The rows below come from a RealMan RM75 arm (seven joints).
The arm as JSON. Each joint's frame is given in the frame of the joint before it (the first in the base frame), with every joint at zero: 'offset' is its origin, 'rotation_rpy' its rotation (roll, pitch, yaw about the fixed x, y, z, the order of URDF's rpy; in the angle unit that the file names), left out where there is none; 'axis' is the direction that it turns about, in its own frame. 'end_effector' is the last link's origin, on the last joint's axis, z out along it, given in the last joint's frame.
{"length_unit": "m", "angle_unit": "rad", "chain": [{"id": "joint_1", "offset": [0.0, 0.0, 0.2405], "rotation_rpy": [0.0, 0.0, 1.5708], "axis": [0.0, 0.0, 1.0]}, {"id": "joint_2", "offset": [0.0, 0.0, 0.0], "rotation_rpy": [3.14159, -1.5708, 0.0], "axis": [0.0, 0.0, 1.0]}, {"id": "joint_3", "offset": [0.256, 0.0, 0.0], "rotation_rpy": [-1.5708, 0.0, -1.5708], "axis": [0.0, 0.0, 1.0]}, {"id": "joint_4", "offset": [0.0, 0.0, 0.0], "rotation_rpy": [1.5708, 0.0, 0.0], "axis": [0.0, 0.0, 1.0]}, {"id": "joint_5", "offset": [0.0, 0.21, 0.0], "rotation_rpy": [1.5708, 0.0, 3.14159], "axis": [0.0, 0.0, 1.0]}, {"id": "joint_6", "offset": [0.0, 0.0, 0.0], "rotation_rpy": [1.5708, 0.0, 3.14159], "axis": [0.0, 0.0, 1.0]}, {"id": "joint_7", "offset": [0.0, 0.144, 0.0], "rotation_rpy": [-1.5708, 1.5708, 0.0], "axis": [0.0, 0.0, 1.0]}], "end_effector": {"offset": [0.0, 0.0, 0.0], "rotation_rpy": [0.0, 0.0, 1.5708]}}
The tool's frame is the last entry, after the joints.
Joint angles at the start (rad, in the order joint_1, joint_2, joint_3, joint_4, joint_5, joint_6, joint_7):
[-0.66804 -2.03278 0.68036 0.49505 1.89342 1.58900 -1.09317]
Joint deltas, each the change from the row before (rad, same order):
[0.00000 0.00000 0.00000 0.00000 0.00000 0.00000 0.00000]
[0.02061 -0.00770 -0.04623 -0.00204 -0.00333 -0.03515 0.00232]
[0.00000 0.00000 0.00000 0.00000 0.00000 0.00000 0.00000]
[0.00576 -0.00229 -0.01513 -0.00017 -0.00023 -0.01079 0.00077]
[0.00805 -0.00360 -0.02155 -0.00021 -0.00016 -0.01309 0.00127]
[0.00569 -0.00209 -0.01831 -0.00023 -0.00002 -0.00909 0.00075]
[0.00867 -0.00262 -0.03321 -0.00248 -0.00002 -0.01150 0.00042]
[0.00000 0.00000 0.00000 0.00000 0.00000 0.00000 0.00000]
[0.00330 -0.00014 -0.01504 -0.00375 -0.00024 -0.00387 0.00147]
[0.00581 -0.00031 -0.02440 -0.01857 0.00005 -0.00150 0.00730]
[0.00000 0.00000 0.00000 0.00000 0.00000 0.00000 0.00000]
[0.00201 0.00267 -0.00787 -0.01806 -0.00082 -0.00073 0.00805]
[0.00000 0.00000 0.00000 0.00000 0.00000 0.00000 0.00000]
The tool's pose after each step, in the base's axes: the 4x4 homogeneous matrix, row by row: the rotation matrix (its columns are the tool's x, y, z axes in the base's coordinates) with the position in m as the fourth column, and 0 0 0 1 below. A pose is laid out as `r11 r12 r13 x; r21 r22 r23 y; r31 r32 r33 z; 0 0 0 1`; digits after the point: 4 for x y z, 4 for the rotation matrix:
0.8201 0.1980 0.5369 -0.2207; 0.0447 -0.9575 0.2848 0.3561; 0.5705 -0.2096 -0.7941 -0.0009; 0 0 0 1
0.8066 0.2612 0.5302 -0.2307; 0.0659 -0.9312 0.3585 0.3576; 0.5874 -0.2542 -0.7684 0.0017; 0 0 0 1
0.8066 0.2612 0.5302 -0.2307; 0.0659 -0.9312 0.3585 0.3576; 0.5874 -0.2542 -0.7684 0.0017; 0 0 0 1
0.8026 0.2801 0.5267 -0.2338; 0.0717 -0.9218 0.3809 0.3582; 0.5922 -0.2679 -0.7599 0.0026; 0 0 0 1
0.7961 0.3057 0.5223 -0.2380; 0.0795 -0.9084 0.4105 0.3585; 0.5999 -0.2853 -0.7475 0.0039; 0 0 0 1
0.7905 0.3254 0.5189 -0.2412; 0.0848 -0.8971 0.4335 0.3589; 0.6066 -0.2987 -0.7368 0.0054; 0 0 0 1
0.7784 0.3591 0.5149 -0.2465; 0.0938 -0.8776 0.4701 0.3593; 0.6207 -0.3177 -0.7169 0.0083; 0 0 0 1
0.7784 0.3591 0.5149 -0.2465; 0.0938 -0.8776 0.4701 0.3593; 0.6207 -0.3177 -0.7169 0.0083; 0 0 0 1
0.7724 0.3734 0.5137 -0.2489; 0.0975 -0.8690 0.4851 0.3593; 0.6276 -0.3246 -0.7077 0.0095; 0 0 0 1
0.7582 0.3979 0.5166 -0.2529; 0.1078 -0.8579 0.5025 0.3572; 0.6431 -0.3252 -0.6933 0.0090; 0 0 0 1
0.7582 0.3979 0.5166 -0.2529; 0.1078 -0.8579 0.5025 0.3572; 0.6431 -0.3252 -0.6933 0.0090; 0 0 0 1
0.7516 0.4079 0.5184 -0.2551; 0.1142 -0.8545 0.5068 0.3557; 0.6496 -0.3217 -0.6888 0.0077; 0 0 0 1
0.7516 0.4079 0.5184 -0.2551; 0.1142 -0.8545 0.5068 0.3557; 0.6496 -0.3217 -0.6888 0.0077; 0 0 0 1

